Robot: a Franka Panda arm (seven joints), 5 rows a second.
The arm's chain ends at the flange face. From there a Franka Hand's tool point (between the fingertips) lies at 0.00 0.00 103.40 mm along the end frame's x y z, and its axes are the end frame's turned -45 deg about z.
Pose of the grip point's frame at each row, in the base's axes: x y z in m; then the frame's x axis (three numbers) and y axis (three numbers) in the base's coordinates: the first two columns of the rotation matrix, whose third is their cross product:
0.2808 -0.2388 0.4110 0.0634 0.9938 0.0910 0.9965 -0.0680 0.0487
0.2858 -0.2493 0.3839 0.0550 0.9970 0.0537 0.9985 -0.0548 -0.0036
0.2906 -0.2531 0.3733 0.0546 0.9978 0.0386 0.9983 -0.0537 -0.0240
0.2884 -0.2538 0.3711 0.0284 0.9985 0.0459 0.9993 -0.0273 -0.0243
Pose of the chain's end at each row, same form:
0.2752 -0.2479 0.5138 0.7495 0.6546 0.0988 0.6598 -0.7508 -0.0299
0.2859 -0.2549 0.4871 0.7449 0.6662 0.0354 0.6672 -0.7437 -0.0405
0.2929 -0.2572 0.4766 0.7445 0.6676 0.0103 0.6673 -0.7435 -0.0443
0.2908 -0.2586 0.4744 0.7267 0.6867 0.0153 0.6865 -0.7254 -0.0496

